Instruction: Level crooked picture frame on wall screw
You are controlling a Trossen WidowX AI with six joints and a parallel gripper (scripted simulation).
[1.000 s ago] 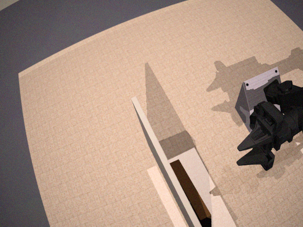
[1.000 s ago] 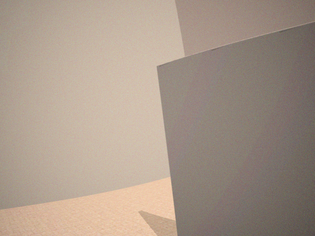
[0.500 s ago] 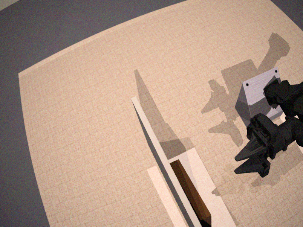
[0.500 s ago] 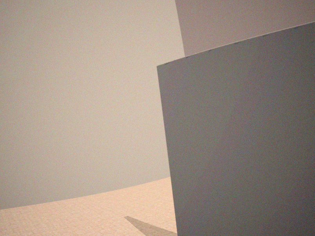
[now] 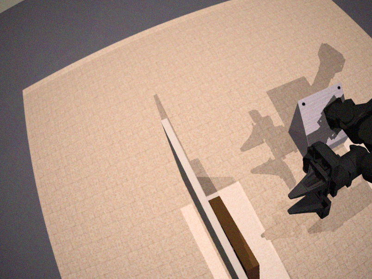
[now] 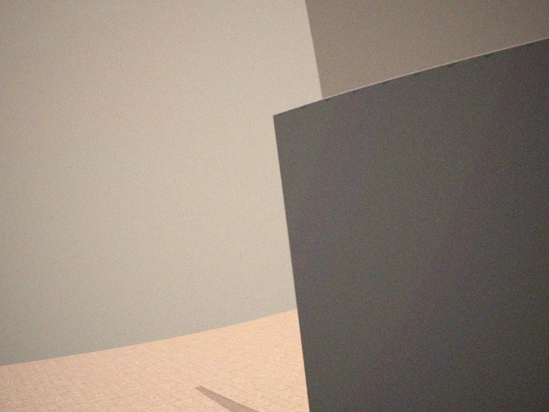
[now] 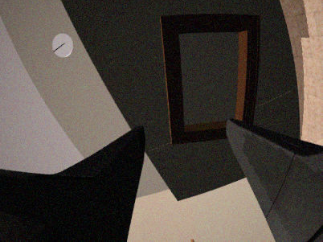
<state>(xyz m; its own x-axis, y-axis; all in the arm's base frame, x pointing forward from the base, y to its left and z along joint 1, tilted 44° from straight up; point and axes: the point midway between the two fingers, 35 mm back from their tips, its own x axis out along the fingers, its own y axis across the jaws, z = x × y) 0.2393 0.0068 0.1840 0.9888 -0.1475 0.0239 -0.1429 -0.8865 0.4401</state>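
The brown wooden picture frame lies 130 mm ahead of my gripper tip and 50 mm below it. Round my gripper tip: wall panel: 140 mm ahead, 50 mm below.
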